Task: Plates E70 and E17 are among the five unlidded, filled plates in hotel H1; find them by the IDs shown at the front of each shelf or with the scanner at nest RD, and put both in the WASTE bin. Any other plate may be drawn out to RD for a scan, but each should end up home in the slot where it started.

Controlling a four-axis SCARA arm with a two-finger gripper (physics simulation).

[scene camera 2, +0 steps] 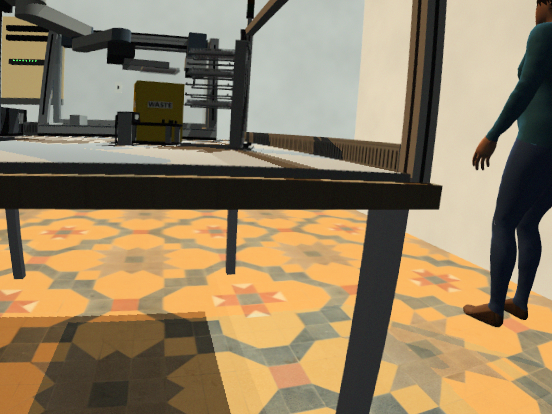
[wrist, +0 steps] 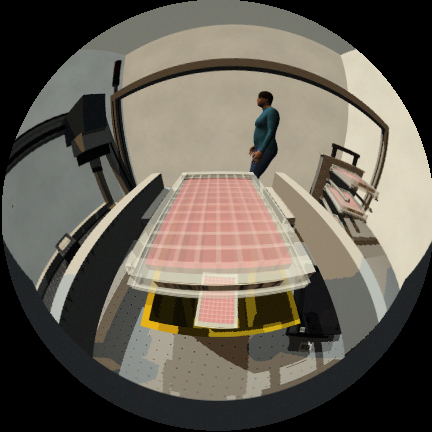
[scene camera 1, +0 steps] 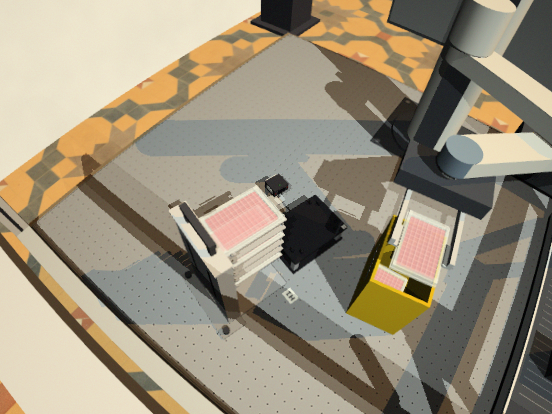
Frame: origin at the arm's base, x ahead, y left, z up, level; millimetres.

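Seen in the pictures: gripper, fingertip midpoint: (scene camera 2: 166, 67) (wrist: 217, 180) (scene camera 1: 420, 254); arm's base, origin of the base link: (scene camera 1: 426, 140).
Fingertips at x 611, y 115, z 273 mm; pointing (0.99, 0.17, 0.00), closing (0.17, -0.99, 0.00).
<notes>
Offsets run from my fingertips to a thing's top centre.
My gripper (scene camera 1: 422, 250) (scene camera 2: 164, 66) (wrist: 217, 180) is shut on a pink-filled plate @(4 mm right, 23 mm back, 3 mm down) (scene camera 1: 421, 246) (wrist: 217, 220), which lies level between the two fingers. The held plate is above the yellow WASTE bin @(5 mm right, 23 mm back, 60 mm down) (scene camera 1: 390, 307) (scene camera 2: 160, 120) (wrist: 217, 333); its front label is too dark to read. Another pink plate @(3 mm right, 24 mm back, 240 mm down) (scene camera 1: 390, 278) (wrist: 217, 310) shows inside the bin. Hotel H1 (scene camera 1: 216, 265) (scene camera 2: 240, 95) (wrist: 322, 172) stands apart from the gripper, with a pink plate @(287 mm right, 134 mm ahead, 8 mm up) (scene camera 1: 242, 220) on top and more shelf levels below. No plate IDs are readable there.
The black nest RD @(238 mm right, 36 mm back, 190 mm down) (scene camera 1: 312, 230) (wrist: 320, 310) stands between the hotel and the bin, with a small black box @(364 mm right, 86 mm back, 176 mm down) (scene camera 1: 276, 185) beside it. The arm (scene camera 1: 510, 156) reaches in from the right in scene camera 1. A person (scene camera 2: 525, 115) (wrist: 267, 125) stands beyond the table frame.
</notes>
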